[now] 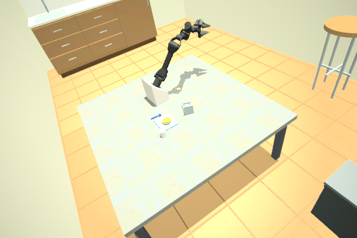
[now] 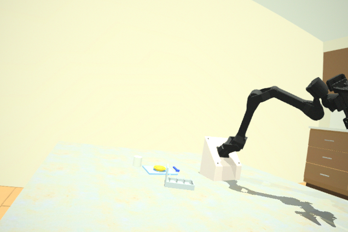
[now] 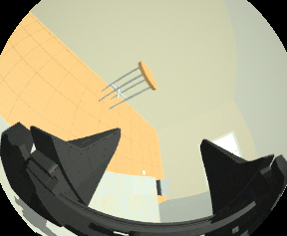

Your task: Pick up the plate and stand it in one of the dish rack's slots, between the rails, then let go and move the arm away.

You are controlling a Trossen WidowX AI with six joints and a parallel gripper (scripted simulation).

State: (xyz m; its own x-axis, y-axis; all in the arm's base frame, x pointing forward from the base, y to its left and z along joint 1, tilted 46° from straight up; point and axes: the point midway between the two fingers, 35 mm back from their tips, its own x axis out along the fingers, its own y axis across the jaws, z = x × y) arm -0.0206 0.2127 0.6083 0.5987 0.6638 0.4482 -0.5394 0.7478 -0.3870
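Right now the plate is 31 cm ahead of my gripper tip, 71 cm to the right of it and 39 cm below it. Also, from my gripper tip: grey dish rack: 30 cm ahead, 51 cm to the right, 38 cm below; light blue mat: 31 cm ahead, 72 cm to the right, 40 cm below; blue utensil: 20 cm ahead, 74 cm to the right, 40 cm below.
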